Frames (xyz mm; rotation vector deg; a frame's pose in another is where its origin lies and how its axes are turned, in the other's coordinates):
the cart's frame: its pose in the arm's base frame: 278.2 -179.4 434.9 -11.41 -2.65 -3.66
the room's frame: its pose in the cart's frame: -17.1 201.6 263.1 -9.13 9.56 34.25
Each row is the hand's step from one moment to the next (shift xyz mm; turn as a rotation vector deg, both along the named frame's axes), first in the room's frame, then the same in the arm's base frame.
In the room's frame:
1: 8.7 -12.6 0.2 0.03 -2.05 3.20
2: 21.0 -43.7 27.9 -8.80 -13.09 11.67
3: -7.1 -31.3 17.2 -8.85 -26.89 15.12
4: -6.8 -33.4 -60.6 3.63 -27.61 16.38
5: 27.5 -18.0 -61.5 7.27 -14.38 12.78
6: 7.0 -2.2 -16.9 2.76 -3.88 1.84
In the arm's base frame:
1: 13.9 -6.3 1.5 1.34 -0.43 3.53
2: 42.6 -15.5 32.8 0.11 -10.09 16.82
3: 11.3 -22.0 26.7 7.39 -20.00 23.99
4: 6.1 -53.1 -44.4 18.55 -14.55 22.09
5: 27.5 -25.7 -58.7 14.63 -3.57 14.01
6: 5.7 -5.1 -16.8 4.49 -1.22 2.09

